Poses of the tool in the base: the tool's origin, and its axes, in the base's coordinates. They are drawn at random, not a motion.
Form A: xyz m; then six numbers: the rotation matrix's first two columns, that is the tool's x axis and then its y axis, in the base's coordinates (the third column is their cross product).
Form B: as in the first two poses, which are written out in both.
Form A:
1: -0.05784 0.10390 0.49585 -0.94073 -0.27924 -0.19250 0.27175 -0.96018 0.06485
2: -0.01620 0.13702 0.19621 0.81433 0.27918 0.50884 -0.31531 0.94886 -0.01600
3: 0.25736 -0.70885 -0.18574 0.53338 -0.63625 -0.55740 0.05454 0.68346 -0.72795
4: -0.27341 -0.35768 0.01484 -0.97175 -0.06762 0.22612 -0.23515 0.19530 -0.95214
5: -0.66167 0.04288 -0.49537 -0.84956 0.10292 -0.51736 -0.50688 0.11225 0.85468
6: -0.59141 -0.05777 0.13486 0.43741 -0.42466 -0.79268 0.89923 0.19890 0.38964
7: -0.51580 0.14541 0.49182 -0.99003 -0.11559 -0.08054 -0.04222 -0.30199 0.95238
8: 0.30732 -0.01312 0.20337 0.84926 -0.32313 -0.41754 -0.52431 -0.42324 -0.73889
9: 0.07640 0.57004 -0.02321 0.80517 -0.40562 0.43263 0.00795 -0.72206 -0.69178
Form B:
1:
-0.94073 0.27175 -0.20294 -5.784
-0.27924 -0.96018 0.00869 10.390
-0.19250 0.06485 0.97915 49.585
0 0 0 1

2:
0.81433 -0.31531 -0.48728 -1.620
0.27918 0.94886 -0.14741 13.702
0.50884 -0.01600 0.86071 19.621
0 0 0 1

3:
0.53338 0.05454 0.84412 25.736
-0.63625 0.68346 0.35787 -70.885
-0.55740 -0.72795 0.39924 -18.574
0 0 0 1

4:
-0.97175 -0.23515 0.02022 -27.341
-0.06762 0.19530 -0.97841 -35.768
0.22612 -0.95214 -0.20568 1.484
0 0 0 1

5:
-0.84956 -0.50688 0.14604 -66.167
0.10292 0.11225 0.98834 4.288
-0.51736 0.85468 -0.04320 -49.537
0 0 0 1

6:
0.43741 0.89923 -0.00780 -59.141
-0.42466 0.19890 -0.88323 -5.777
-0.79268 0.38964 0.46887 13.486
0 0 0 1

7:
-0.99003 -0.04222 -0.13441 -51.580
-0.11559 -0.30199 0.94629 14.541
-0.08054 0.95238 0.29410 49.182
0 0 0 1

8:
0.84926 -0.52431 0.06204 30.732
-0.32313 -0.42324 0.84643 -1.312
-0.41754 -0.73889 -0.52886 20.337
0 0 0 1

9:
0.80517 0.00795 0.59298 7.640
-0.40562 -0.72206 0.56044 57.004
0.43263 -0.69178 -0.57816 -2.321
0 0 0 1

